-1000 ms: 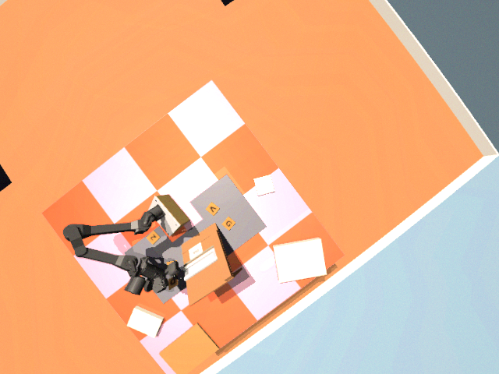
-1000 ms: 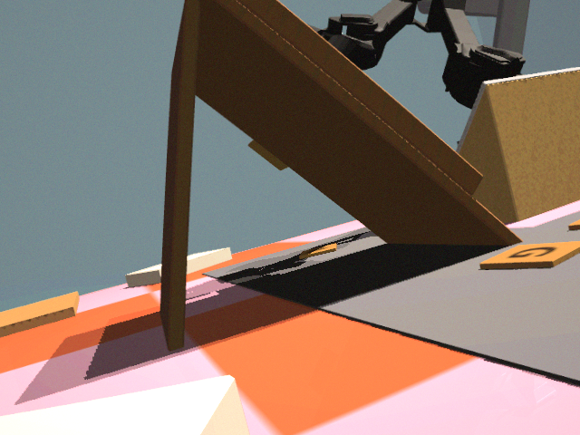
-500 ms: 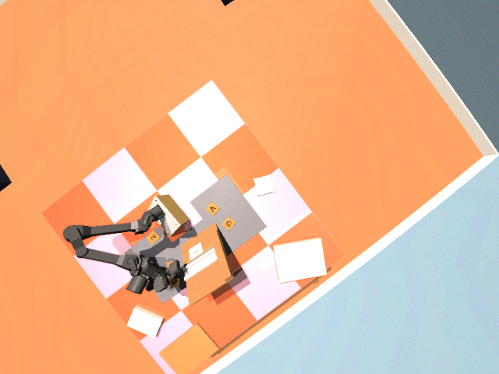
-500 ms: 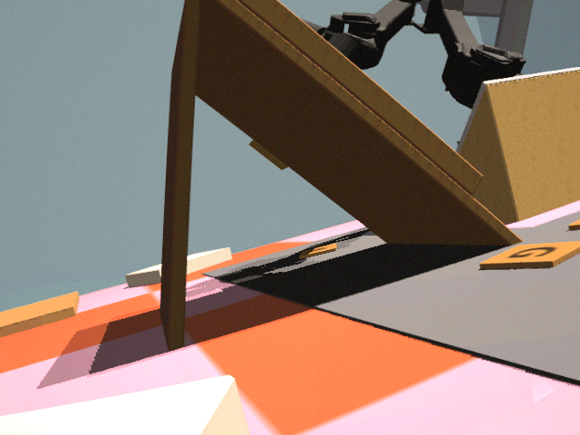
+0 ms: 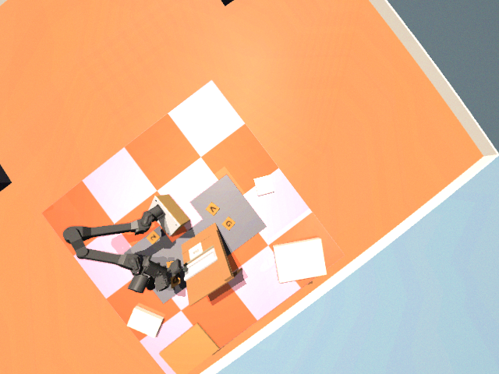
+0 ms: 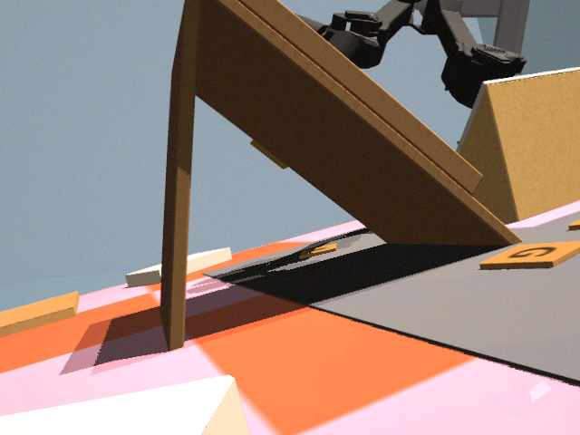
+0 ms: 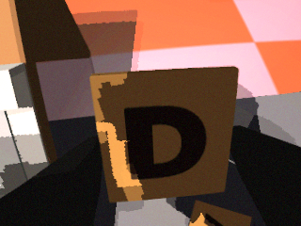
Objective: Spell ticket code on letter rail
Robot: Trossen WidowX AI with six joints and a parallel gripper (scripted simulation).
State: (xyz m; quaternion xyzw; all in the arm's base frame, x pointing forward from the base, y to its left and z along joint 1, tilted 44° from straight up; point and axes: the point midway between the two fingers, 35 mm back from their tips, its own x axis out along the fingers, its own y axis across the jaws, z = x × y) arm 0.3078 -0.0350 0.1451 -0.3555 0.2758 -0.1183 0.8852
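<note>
The white ticket is 5 cm behind my gripper tip, 14 cm to the left of it and 7 cm below it. From my gripper tip the other things lie so: orange d tile right at my gripper tip; then grey mat 14 cm behind, 14 cm to the left, 16 cm below; then z tile 25 cm behind, 5 cm to the right, 15 cm below.
</note>
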